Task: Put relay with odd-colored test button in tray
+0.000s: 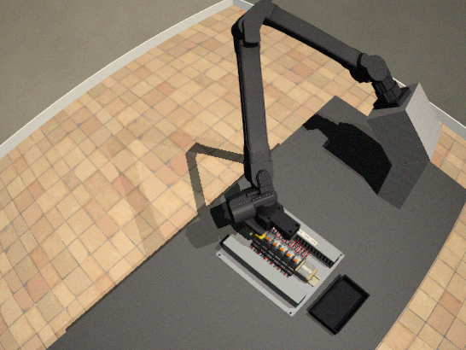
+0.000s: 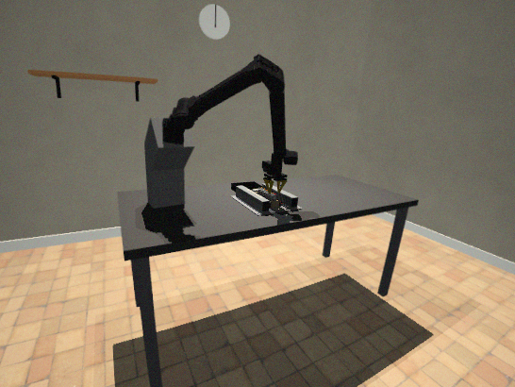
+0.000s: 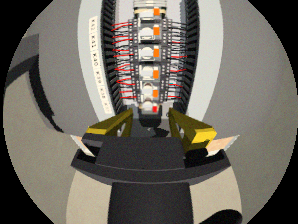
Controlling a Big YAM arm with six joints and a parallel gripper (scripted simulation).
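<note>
The relay is 30 mm below my hand. Round my hand: black tray (340 mm to the left, 70 mm below).
</note>
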